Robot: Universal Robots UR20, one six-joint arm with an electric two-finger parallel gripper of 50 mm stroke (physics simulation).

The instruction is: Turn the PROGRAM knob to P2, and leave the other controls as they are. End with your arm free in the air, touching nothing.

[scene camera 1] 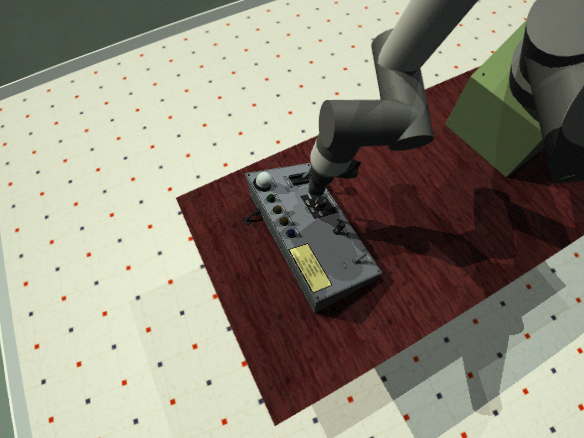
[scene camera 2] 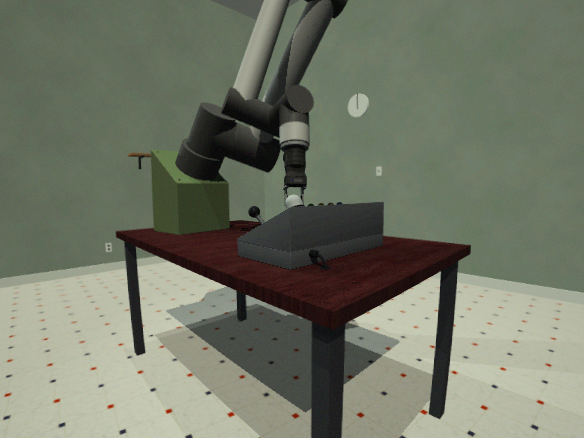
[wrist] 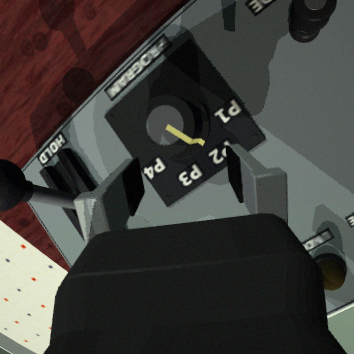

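Note:
The PROGRAM knob is a round dark knob with a grey top on a black square plate of the grey console. Its yellow pointer line runs toward the P2 label in the wrist view. P1, P3 and P4 also show. My gripper is open and empty. In the wrist view its fingers stand apart on the label side of the knob, one near P4 and one beside P2, and the knob is not between them. I cannot tell the height of the fingertips; scene camera 2 has them partly hidden.
The ball-ended HOLD lever stands near one finger. A white dome, several round buttons, a black control and a yellow label are on the console. The green robot base stands on the table.

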